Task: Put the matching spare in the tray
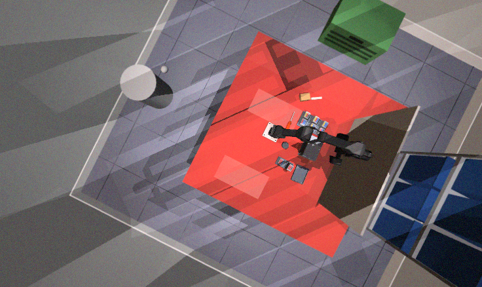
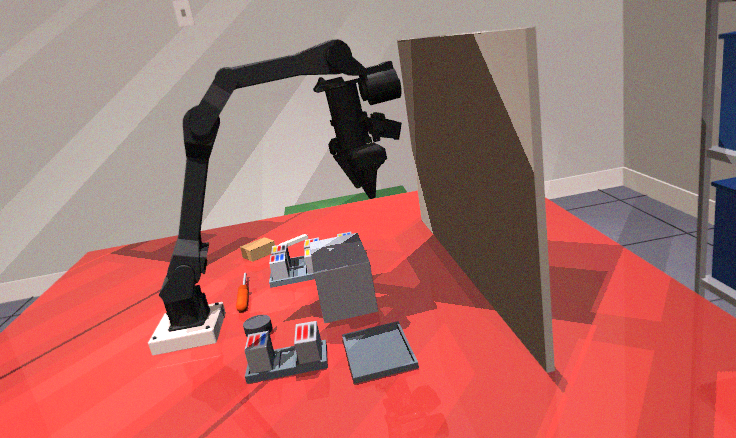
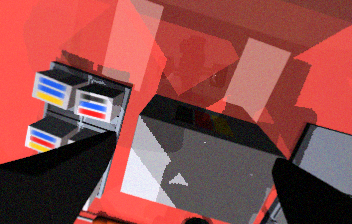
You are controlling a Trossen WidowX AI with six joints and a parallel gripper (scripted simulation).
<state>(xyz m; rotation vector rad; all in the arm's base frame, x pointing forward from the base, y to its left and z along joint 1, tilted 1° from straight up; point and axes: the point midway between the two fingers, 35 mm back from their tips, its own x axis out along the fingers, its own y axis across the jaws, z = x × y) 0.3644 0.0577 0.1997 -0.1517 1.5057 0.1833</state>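
The mounted unit is 140 mm below my gripper tip, 70 mm behind it and 30 mm to the right of it. The rest, counted from my gripper tip: tall beige panel 170 mm ahead, 30 mm above, 20 mm to the right; holder 230 mm to the right, 190 mm below, 170 mm behind; tan block 290 mm to the left, 280 mm behind, 180 mm below.
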